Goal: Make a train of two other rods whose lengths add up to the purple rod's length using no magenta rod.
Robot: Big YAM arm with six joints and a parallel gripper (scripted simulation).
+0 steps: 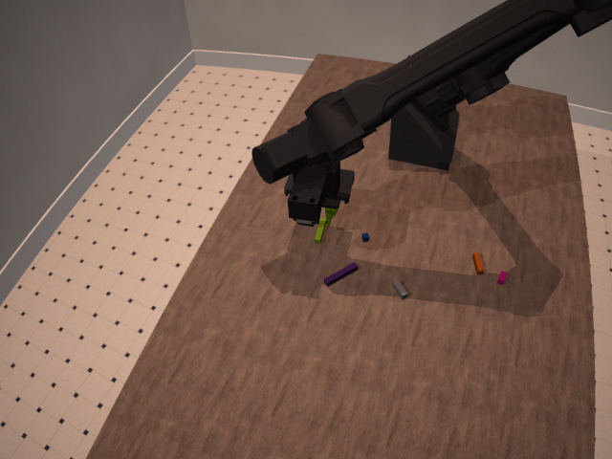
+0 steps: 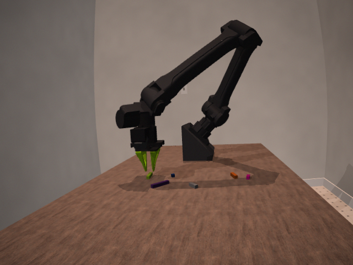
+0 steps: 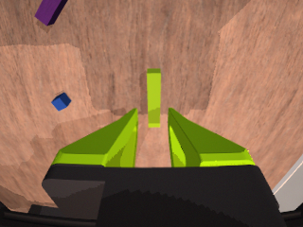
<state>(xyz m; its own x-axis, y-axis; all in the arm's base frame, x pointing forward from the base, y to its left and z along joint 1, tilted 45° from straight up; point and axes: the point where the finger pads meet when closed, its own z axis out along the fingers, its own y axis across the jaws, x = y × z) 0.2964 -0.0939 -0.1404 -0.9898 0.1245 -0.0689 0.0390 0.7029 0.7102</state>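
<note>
My hand is 2 cm above the lime rod. The rest, counted from my hand: grey rod: 11 cm ahead, 15 cm to the left, 2 cm below; blue rod: 1 cm ahead, 8 cm to the left, 2 cm below; purple rod: 9 cm ahead, 5 cm to the left, 2 cm below.
</note>
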